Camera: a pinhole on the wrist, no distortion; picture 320 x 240 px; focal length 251.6 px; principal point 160.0 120.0 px. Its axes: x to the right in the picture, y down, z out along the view. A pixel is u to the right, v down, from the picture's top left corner.
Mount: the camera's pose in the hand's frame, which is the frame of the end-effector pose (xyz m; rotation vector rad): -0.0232 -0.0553 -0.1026 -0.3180 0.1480 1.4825
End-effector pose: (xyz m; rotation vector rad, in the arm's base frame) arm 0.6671 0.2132 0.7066 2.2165 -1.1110 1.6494
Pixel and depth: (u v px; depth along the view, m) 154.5 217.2 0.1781
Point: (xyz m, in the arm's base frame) 0.7010 0.2332 0.5889
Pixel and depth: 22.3 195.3 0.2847
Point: 0.8771 0.2549 0.5319
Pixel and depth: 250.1 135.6 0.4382
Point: 0.7134 -0.0522 0.4722
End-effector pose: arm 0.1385 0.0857 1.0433 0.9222 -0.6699 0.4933
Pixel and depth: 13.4 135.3 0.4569
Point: 0.0407 -0.3592 1.0380
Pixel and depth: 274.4 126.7 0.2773
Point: -0.0276 0.0534 1.1461
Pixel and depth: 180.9 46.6 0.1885
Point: 0.1160 0.0275 1.0944
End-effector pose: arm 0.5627 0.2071 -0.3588 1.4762 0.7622 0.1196
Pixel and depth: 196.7 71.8 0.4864
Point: 0.8249 -0.0536 -0.2611
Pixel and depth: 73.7 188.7 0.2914
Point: 0.5360 -0.0365 -0.3766
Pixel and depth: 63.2 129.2 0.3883
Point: 0.6269 -0.1097 -0.4265
